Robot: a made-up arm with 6 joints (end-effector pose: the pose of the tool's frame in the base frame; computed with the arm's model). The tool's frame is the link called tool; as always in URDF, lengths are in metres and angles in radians.
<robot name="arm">
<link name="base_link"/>
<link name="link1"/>
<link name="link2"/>
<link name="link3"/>
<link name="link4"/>
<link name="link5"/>
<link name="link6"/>
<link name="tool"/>
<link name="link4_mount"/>
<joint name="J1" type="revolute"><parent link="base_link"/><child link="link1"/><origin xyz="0 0 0.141" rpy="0 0 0"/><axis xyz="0 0 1"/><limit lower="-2.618" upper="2.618" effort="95" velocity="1.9"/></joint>
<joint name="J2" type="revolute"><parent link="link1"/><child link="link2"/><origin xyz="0 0 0" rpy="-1.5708 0 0"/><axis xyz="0 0 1"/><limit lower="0" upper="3.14" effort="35" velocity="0.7"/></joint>
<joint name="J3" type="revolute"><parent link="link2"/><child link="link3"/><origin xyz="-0.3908 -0.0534 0" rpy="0 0 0"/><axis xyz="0 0 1"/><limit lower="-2.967" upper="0" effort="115" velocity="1.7"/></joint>
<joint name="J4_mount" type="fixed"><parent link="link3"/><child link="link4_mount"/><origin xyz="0.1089 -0.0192 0" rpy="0 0 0"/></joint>
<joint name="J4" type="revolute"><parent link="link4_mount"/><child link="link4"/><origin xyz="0.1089 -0.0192 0" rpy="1.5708 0 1.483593"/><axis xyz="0 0 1"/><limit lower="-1.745" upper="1.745" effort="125" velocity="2.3"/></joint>
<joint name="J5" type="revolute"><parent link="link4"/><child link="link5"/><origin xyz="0 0 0" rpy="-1.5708 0 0"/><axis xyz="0 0 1"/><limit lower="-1.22" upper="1.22" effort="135" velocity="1.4"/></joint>
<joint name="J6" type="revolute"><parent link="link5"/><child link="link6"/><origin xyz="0.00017 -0.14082 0" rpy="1.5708 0 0"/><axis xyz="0 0 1"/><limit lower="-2.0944" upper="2.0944" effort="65" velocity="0.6"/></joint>
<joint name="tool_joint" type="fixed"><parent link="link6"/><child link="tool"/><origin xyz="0 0 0" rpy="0 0 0"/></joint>
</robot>
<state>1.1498 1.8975 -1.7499 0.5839 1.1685 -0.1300</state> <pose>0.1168 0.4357 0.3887 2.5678 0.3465 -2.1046</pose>
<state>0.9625 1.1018 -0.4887 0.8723 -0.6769 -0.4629</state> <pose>0.1666 0.1212 0.4136 1.7353 1.3055 2.1913</pose>
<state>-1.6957 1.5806 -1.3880 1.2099 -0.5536 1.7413</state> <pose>-0.1185 -0.3886 0.5406 1.1087 -1.3557 -0.1889</pose>
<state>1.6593 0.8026 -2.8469 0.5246 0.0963 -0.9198</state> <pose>0.0313 -0.4300 0.7605 0.1546 -0.4558 1.2144</pose>
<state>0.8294 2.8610 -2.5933 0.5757 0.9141 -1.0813</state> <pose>0.4131 0.5412 0.0698 -3.0536 0.6980 -1.4453</pose>
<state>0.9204 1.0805 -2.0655 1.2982 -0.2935 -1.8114</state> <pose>0.0350 -0.0186 0.8373 0.0197 0.4989 0.3405</pose>
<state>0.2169 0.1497 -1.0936 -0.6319 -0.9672 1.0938</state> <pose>-0.3280 -0.0022 0.5677 -0.5926 0.0535 0.8158</pose>
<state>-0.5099 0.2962 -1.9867 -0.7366 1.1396 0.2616</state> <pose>-0.3401 0.0917 0.5947 0.5648 0.8659 -0.6331</pose>
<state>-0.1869 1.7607 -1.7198 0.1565 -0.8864 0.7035</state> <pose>0.4188 -0.0965 0.6558 0.5613 0.3551 0.6789</pose>
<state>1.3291 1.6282 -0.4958 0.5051 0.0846 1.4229</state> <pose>0.0576 0.2579 0.2205 2.7265 -0.1875 2.5932</pose>
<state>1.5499 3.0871 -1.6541 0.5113 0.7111 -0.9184</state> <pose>-0.0365 0.4075 -0.2233 2.6579 -0.2116 -1.0926</pose>
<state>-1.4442 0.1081 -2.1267 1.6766 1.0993 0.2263</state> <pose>0.0537 0.5669 0.4641 -0.7458 1.0853 -0.3414</pose>
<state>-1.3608 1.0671 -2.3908 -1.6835 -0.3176 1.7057</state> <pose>0.0218 0.1065 0.8610 -0.3124 0.2019 -1.3450</pose>
